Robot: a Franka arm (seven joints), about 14 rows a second.
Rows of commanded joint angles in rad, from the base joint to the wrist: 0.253, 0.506, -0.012, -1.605, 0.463, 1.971, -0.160; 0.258, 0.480, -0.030, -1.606, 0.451, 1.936, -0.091; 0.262, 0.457, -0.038, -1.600, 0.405, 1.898, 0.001; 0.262, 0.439, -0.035, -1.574, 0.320, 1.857, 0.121; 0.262, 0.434, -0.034, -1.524, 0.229, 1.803, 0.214; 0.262, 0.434, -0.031, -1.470, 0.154, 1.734, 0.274; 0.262, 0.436, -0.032, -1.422, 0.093, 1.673, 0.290; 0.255, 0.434, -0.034, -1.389, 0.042, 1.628, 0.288; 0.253, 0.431, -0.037, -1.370, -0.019, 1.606, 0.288; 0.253, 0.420, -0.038, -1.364, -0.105, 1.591, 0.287; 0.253, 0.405, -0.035, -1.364, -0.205, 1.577, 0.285; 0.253, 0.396, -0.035, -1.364, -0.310, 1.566, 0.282; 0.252, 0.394, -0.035, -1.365, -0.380, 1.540, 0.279; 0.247, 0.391, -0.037, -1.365, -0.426, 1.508, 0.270; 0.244, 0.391, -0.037, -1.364, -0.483, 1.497, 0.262; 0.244, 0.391, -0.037, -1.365, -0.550, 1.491, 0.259; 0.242, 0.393, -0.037, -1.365, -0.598, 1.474, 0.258
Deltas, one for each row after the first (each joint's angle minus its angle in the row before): 0.005, -0.026, -0.018, -0.001, -0.012, -0.035, 0.069; 0.004, -0.023, -0.008, 0.006, -0.046, -0.038, 0.092; 0.000, -0.018, 0.003, 0.026, -0.085, -0.041, 0.120; 0.000, -0.005, 0.001, 0.050, -0.091, -0.054, 0.093; 0.000, 0.000, 0.003, 0.054, -0.075, -0.069, 0.060; 0.000, 0.002, -0.001, 0.048, -0.061, -0.061, 0.016; -0.007, -0.002, -0.002, 0.033, -0.051, -0.045, -0.002; -0.002, -0.003, -0.003, 0.019, -0.061, -0.022, 0.000; 0.000, -0.011, -0.001, 0.006, -0.086, -0.015, -0.001; 0.000, -0.015, 0.003, 0.000, -0.100, -0.014, -0.002; 0.000, -0.009, 0.000, 0.000, -0.105, -0.011, -0.003; -0.001, -0.002, 0.000, -0.001, -0.070, -0.026, -0.003; -0.005, -0.003, -0.002, 0.000, -0.046, -0.032, -0.009; -0.003, 0.000, 0.000, 0.001, -0.057, -0.011, -0.008; 0.000, 0.000, 0.000, -0.001, -0.067, -0.006, -0.003; -0.002, 0.002, 0.000, 0.000, -0.048, -0.017, -0.001
